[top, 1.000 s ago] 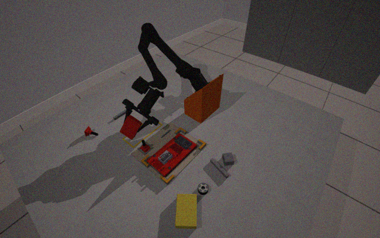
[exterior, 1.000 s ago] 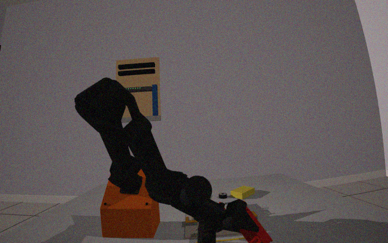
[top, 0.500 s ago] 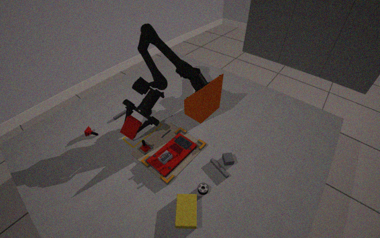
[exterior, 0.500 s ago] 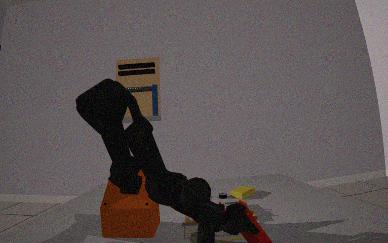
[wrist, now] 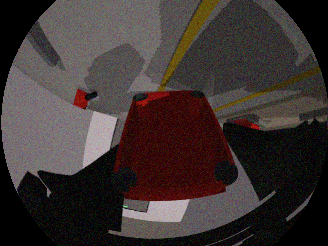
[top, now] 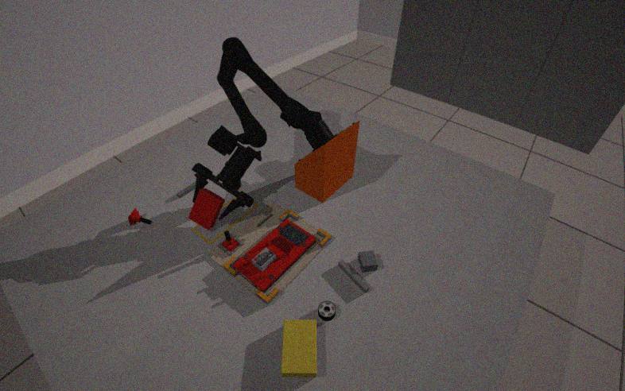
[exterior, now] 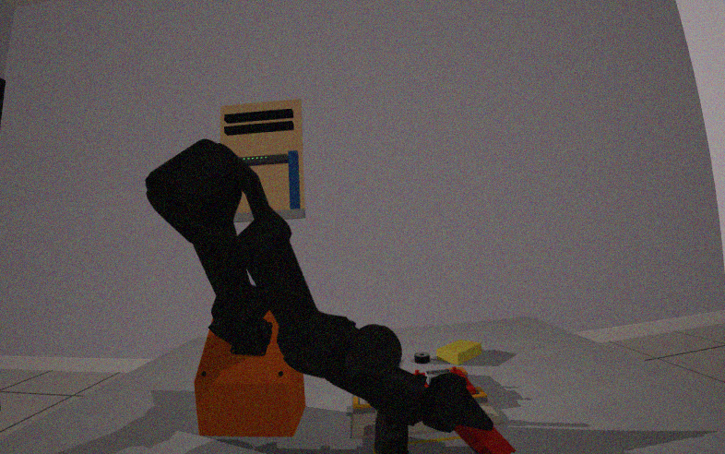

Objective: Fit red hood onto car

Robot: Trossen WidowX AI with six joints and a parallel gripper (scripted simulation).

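My gripper tip is now 1 cm to the left of the red hood. From my gripper tip the other things lie so: grey bar 17 cm to the right, 4 cm below, 3 cm behind; then grey engine block 23 cm to the left, 3 cm below, 1 cm behind; then yellow block 44 cm to the left, 8 cm ahead, 4 cm below.
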